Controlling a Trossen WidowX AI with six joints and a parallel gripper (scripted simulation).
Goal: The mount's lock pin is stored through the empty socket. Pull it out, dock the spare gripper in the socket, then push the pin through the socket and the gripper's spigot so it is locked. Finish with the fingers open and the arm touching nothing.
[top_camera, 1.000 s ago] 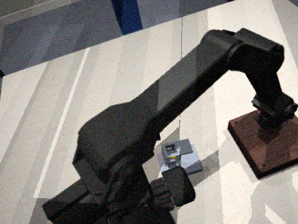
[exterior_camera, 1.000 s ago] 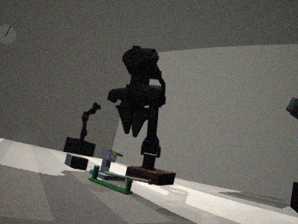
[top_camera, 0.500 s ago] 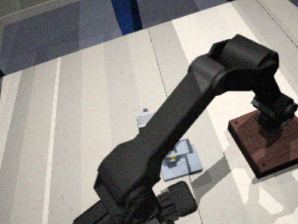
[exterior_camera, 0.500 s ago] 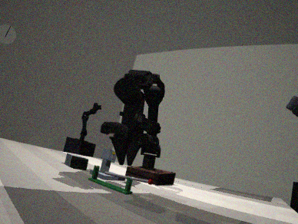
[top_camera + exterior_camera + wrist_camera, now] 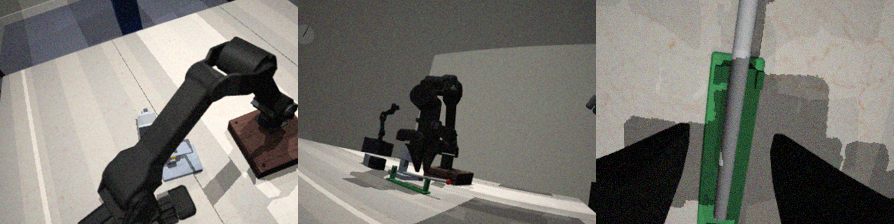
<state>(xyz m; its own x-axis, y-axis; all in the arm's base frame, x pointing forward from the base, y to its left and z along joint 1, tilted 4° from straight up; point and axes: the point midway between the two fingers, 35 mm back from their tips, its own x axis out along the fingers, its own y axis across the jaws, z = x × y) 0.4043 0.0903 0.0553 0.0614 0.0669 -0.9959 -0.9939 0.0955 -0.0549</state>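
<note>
The green rack lies 4 cm to the right of my gripper tip and 3 cm below it. From my gripper tip the other things lie so: spare gripper: 29 cm to the right, 11 cm behind, 3 cm below; then grey mount: 13 cm to the right, 13 cm behind.
</note>
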